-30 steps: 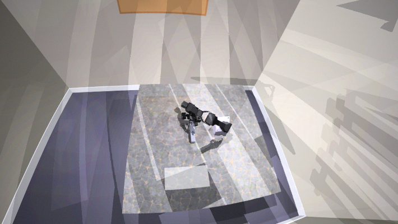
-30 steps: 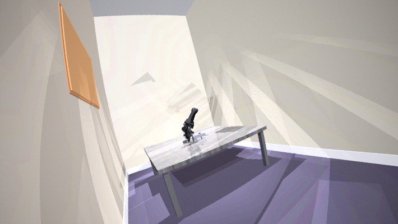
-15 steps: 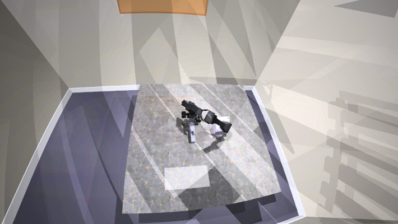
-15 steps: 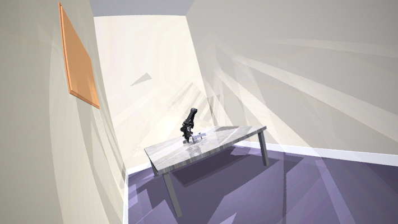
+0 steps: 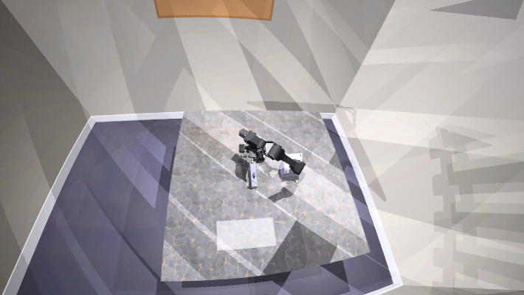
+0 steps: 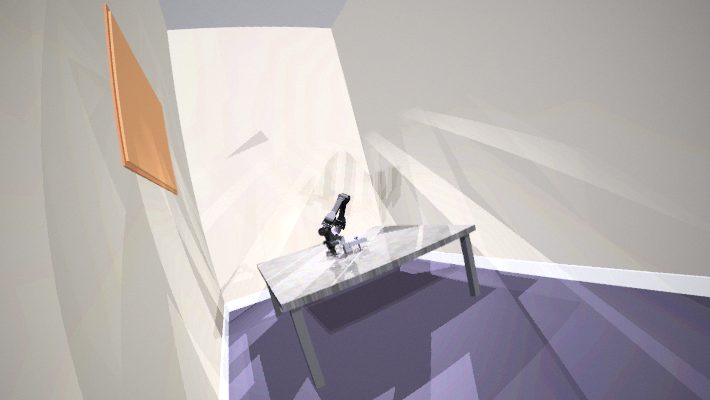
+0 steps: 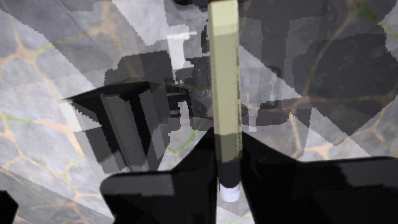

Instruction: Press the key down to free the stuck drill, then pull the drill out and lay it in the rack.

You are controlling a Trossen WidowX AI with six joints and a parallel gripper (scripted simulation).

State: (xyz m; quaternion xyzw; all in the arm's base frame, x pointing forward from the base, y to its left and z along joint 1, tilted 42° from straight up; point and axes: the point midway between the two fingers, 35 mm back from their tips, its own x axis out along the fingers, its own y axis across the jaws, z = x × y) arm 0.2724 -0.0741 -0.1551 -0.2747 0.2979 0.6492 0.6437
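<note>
My gripper tip is now 4 cm to the right of the drill and 3 cm below it. From my gripper tip the other things lie so: grey key (1 cm ahead, 20 cm to the left, 4 cm above); then grey block (7 cm behind, 1 cm to the left).
</note>
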